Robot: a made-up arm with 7 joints. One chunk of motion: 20 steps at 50 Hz.
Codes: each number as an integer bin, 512 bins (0 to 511) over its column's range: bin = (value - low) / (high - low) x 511, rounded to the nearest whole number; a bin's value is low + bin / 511 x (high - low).
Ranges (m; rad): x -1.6..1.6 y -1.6..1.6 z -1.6..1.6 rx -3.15..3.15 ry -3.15..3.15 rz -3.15..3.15
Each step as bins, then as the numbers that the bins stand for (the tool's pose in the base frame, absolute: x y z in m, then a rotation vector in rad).
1 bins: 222 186 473 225 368 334
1 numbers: -0.2098 -0.4352 1.3620 -0.3760 1.3870 0.9678
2 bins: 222 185 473 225 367 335
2 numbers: -0.2098 -0.4415 1.3620 -0.3760 1.3747 0.9801
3 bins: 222 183 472 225 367 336
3 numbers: -0.2098 -0.4540 1.3558 -0.3760 1.3747 0.9925
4 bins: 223 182 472 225 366 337
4 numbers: -0.2035 -0.4603 1.3558 -0.3760 1.3623 1.0048
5 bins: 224 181 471 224 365 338
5 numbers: -0.1973 -0.4665 1.3495 -0.3884 1.3500 1.0171
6 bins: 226 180 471 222 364 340
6 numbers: -0.1847 -0.4728 1.3495 -0.4130 1.3377 1.0418
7 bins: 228 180 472 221 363 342
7 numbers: -0.1722 -0.4728 1.3558 -0.4253 1.3253 1.0664
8 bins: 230 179 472 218 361 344
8 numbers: -0.1597 -0.4791 1.3558 -0.4623 1.3007 1.0911
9 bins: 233 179 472 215 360 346
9 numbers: -0.1409 -0.4791 1.3558 -0.4993 1.2884 1.1158
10 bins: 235 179 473 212 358 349
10 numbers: -0.1284 -0.4791 1.3620 -0.5363 1.2637 1.1527
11 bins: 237 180 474 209 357 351
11 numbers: -0.1159 -0.4728 1.3683 -0.5733 1.2514 1.1774
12 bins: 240 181 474 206 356 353
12 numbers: -0.0971 -0.4665 1.3683 -0.6103 1.2390 1.2021
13 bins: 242 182 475 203 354 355
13 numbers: -0.0845 -0.4603 1.3746 -0.6473 1.2144 1.2267
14 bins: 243 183 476 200 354 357
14 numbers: -0.0783 -0.4540 1.3808 -0.6842 1.2144 1.2514
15 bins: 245 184 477 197 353 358
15 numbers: -0.0658 -0.4477 1.3871 -0.7212 1.2021 1.2637
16 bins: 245 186 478 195 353 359
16 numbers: -0.0658 -0.4352 1.3933 -0.7459 1.2021 1.2760
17 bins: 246 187 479 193 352 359
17 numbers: -0.0595 -0.4290 1.3996 -0.7705 1.1897 1.2760
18 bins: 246 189 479 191 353 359
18 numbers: -0.0595 -0.4164 1.3996 -0.7952 1.2021 1.2760
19 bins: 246 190 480 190 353 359
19 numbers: -0.0595 -0.4102 1.4059 -0.8075 1.2021 1.2760
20 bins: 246 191 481 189 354 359
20 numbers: -0.0595 -0.4039 1.4121 -0.8199 1.2144 1.2760
